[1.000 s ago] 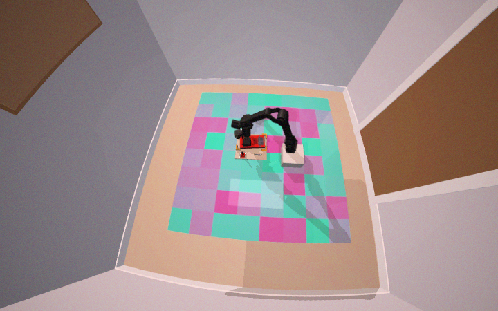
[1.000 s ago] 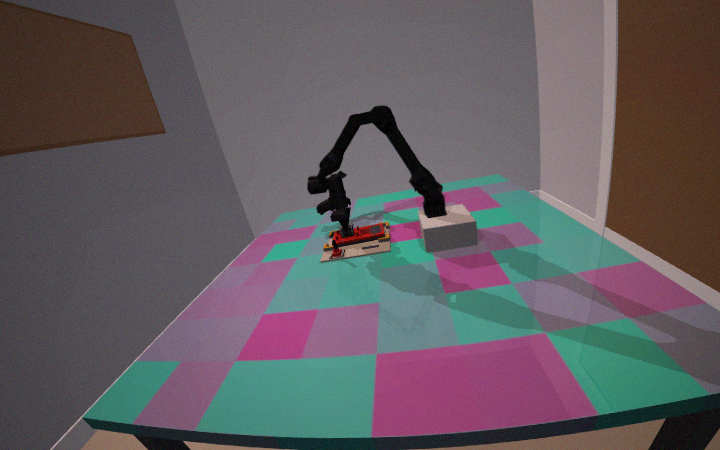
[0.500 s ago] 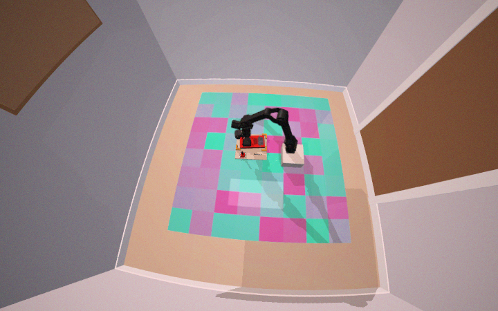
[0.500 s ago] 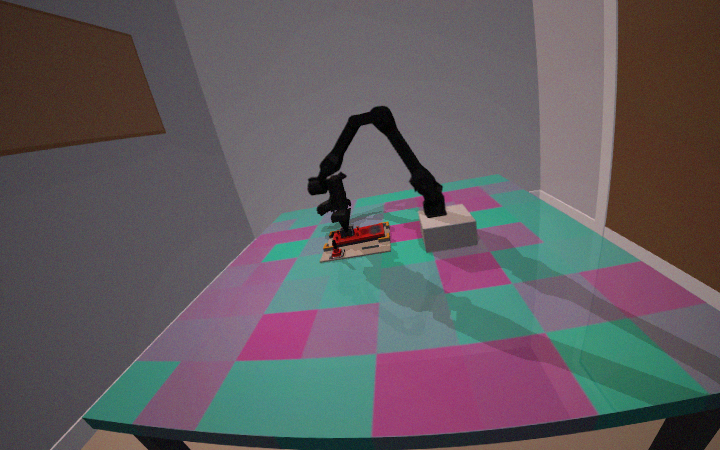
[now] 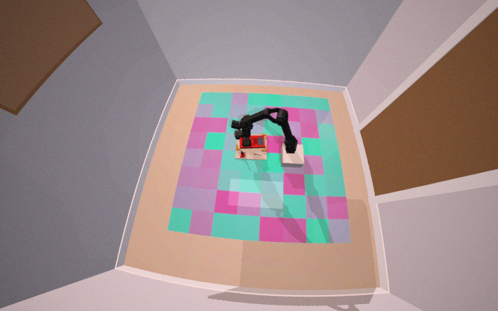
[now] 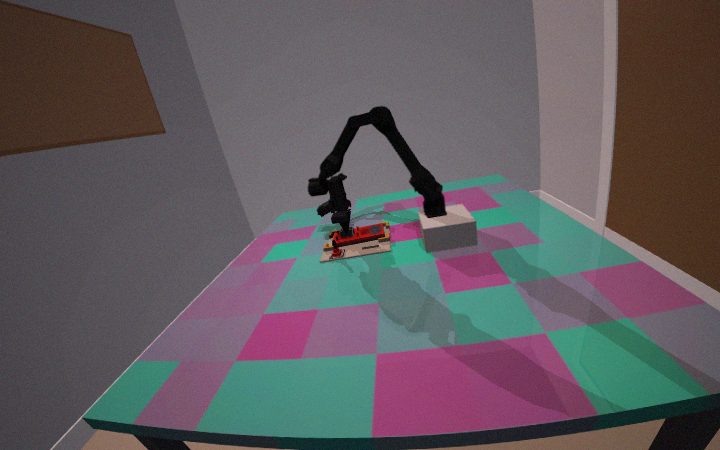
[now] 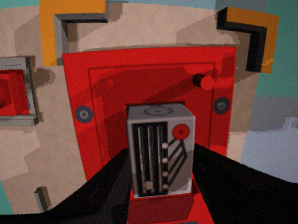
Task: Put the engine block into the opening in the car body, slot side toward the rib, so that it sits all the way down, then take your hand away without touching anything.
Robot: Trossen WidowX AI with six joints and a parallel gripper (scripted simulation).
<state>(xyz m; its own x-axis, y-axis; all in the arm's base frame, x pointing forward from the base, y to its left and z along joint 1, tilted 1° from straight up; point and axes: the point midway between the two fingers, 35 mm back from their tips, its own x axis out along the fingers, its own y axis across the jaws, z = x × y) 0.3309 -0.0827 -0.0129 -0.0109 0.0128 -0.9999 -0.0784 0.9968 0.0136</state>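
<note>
Now: the engine block 1 cm below my gripper tip.
</note>
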